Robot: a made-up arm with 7 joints.
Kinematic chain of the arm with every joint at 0, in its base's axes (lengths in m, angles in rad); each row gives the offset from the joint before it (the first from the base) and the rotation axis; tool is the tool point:
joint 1: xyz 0 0.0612 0 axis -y
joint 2: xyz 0 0.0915 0 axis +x
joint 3: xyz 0 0 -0.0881 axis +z
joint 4: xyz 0 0 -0.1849 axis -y
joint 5: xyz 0 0 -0.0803 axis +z
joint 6: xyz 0 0 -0.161 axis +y
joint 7: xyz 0 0 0 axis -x
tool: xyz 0 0 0
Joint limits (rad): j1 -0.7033..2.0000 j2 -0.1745..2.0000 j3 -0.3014..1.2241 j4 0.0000..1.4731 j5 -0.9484..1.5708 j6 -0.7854..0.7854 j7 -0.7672..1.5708
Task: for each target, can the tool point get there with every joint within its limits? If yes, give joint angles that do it. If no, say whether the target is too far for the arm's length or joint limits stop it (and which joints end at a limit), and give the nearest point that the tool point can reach.
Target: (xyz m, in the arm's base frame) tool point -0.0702 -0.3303 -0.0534
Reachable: no: joint limits stop it (at a limit: joint 1, joint 2, joint 3, joint 4) | nearest point -0.0060 0.0310 -0.3616 | short by 0.479 m
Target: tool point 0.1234 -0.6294 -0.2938
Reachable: no: too far | nearest point 0.1535 0.0253 -0.3655 | short by 0.659 m
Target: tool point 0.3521 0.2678 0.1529
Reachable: yes | joints 1.3755 0.0809 0.3878 1.3578 0.8840 -0.4134 -0.1450
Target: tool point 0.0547 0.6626 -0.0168
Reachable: yes | joints 1.0110 1.4054 1.1043 0.1370 -0.1813 -0.4106 -0.3874
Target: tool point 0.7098 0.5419 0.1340
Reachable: no: too far | nearest point 0.4449 0.3967 0.0840 | short by 0.306 m
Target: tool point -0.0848 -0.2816 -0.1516
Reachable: no: joint limits stop it (at a limit: joint 1, joint 2, joint 3, joint 4) | nearest point -0.0060 0.0310 -0.3616 | short by 0.385 m
